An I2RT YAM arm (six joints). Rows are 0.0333 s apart.
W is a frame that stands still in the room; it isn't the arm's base.
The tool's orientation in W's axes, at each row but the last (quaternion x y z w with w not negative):
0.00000 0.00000 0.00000 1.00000
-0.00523 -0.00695 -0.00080 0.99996
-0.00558 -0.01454 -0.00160 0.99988
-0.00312 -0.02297 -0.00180 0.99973
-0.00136 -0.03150 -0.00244 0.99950
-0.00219 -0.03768 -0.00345 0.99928
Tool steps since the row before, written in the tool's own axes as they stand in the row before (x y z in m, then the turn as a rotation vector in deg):
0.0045 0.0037 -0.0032 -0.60 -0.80 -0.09
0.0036 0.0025 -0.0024 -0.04 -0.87 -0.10
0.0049 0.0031 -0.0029 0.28 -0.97 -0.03
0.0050 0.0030 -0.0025 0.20 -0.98 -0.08
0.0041 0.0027 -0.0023 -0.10 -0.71 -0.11
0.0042 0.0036 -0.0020 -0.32 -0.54 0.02
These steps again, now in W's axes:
0.0045 0.0037 -0.0032 -0.60 -0.80 -0.09
0.0036 0.0025 -0.0024 -0.04 -0.87 -0.09
0.0050 0.0031 -0.0028 0.28 -0.97 -0.01
0.0051 0.0030 -0.0023 0.20 -0.98 -0.06
0.0043 0.0027 -0.0020 -0.10 -0.71 -0.11
0.0044 0.0036 -0.0017 -0.32 -0.54 0.00

